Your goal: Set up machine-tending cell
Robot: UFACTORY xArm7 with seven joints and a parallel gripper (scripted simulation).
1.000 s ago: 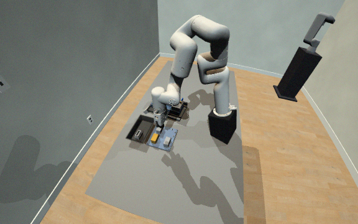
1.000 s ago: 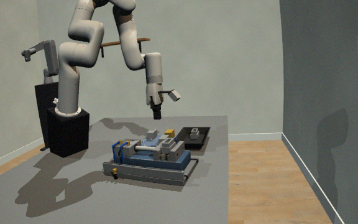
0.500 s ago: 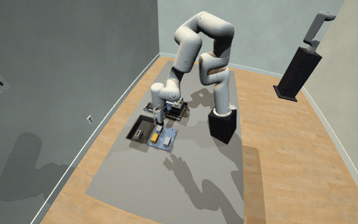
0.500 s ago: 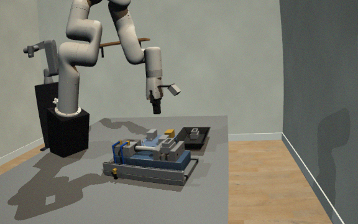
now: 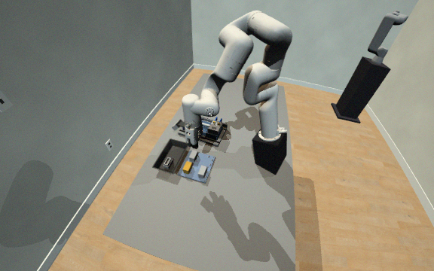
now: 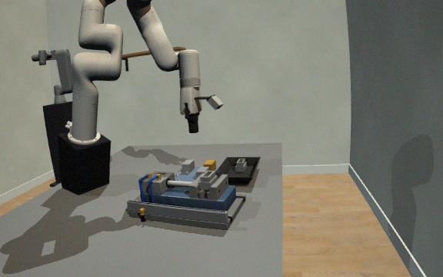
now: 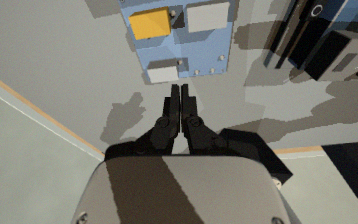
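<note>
My gripper is now 280 mm to the left of the white screw rod, 110 mm above it and 30 mm short of it. Also, from my hand: brass blank: 170 mm below, 40 mm to the left, 40 mm ahead; vise: 290 mm to the right, 150 mm below, 50 mm ahead.
</note>
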